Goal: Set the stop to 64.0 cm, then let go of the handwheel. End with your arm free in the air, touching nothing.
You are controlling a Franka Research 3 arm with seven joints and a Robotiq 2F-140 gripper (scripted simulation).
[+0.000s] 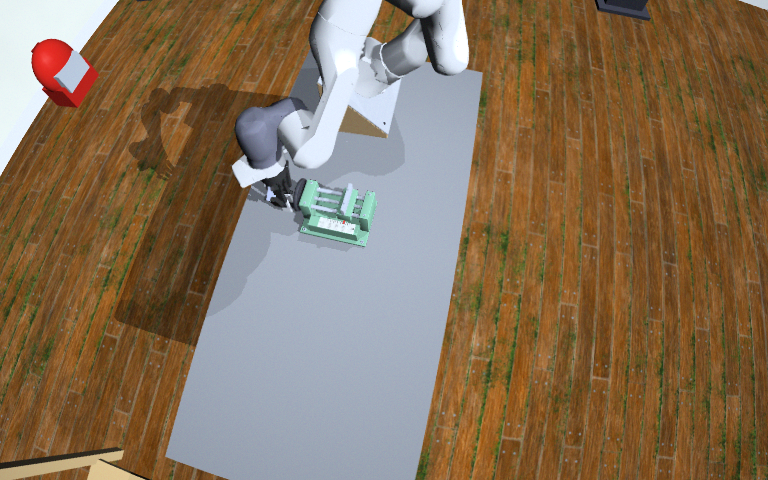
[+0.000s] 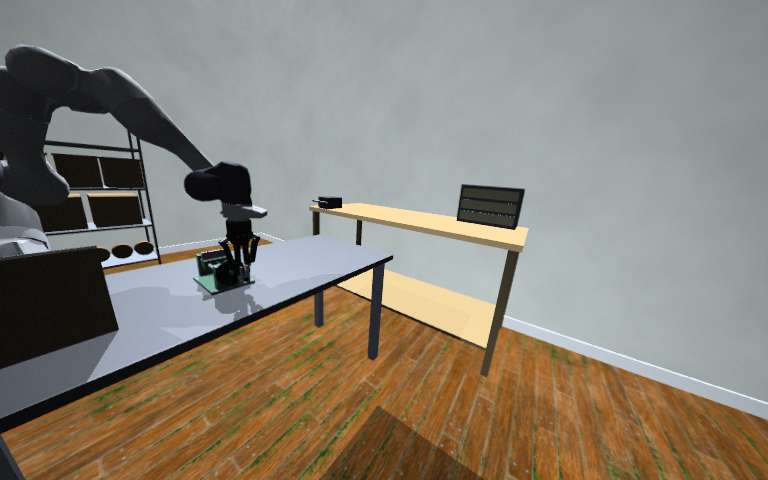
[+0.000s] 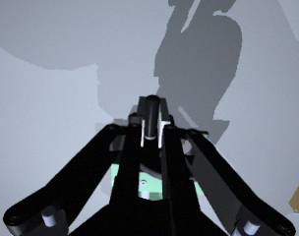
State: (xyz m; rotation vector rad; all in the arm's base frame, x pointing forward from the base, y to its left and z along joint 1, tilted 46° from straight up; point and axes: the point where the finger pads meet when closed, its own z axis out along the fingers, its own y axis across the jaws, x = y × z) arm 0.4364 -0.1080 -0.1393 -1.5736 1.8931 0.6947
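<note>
Right now my hand is 2 cm to the right of the dark handwheel and 1 cm above it. Also, from my hand: stop carriage: 1 cm ahead, 18 cm to the left, 2 cm above.
</note>
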